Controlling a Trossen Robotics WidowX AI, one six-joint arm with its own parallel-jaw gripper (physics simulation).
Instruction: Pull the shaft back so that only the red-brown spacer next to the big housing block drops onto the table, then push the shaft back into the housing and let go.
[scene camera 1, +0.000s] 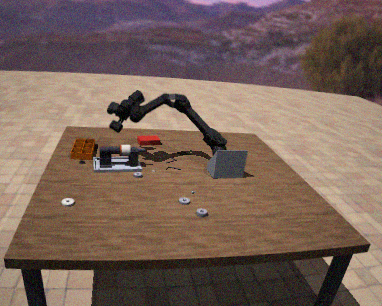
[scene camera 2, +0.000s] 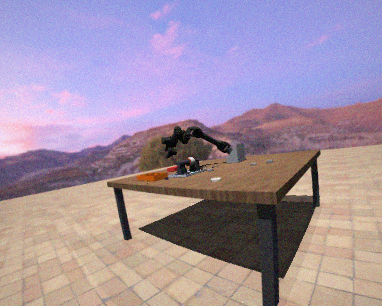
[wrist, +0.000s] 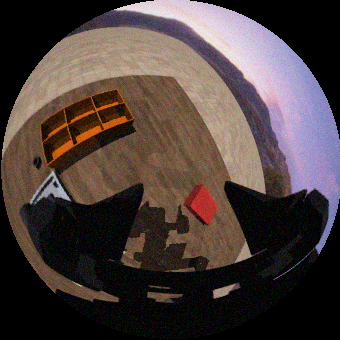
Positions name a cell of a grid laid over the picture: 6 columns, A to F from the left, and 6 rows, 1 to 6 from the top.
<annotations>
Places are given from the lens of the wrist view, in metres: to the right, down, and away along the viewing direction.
my gripper (wrist: D4): 0.01, 0.02, 0.10
red block (wrist: D4): 0.08, 0.10, 0.27
shaft assembly (wrist: A4): -0.24, 0.04, 0.10
The marked spots on the shaft assembly and the red block are 0.37 m apart.
</annotations>
